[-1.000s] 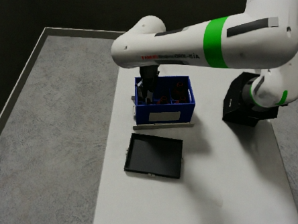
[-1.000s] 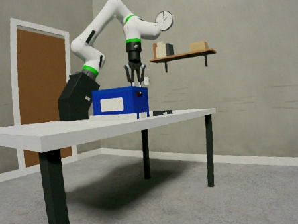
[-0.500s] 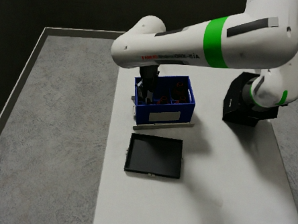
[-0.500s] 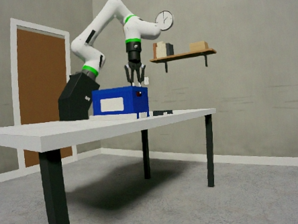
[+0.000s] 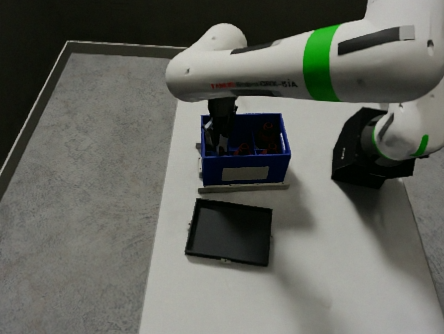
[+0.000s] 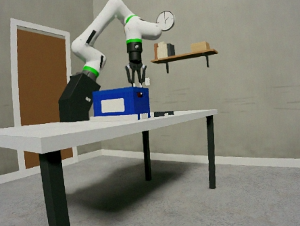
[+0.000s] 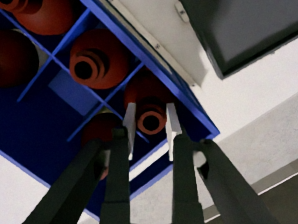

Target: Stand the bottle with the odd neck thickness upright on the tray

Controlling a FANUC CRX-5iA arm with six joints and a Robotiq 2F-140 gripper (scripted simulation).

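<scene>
Right now the crate is 90 mm below my hand, 80 mm behind it and 50 mm to the right of it. The rest, counted from my hand: dark tray (210 mm to the left, 160 mm below, 40 mm behind).
</scene>
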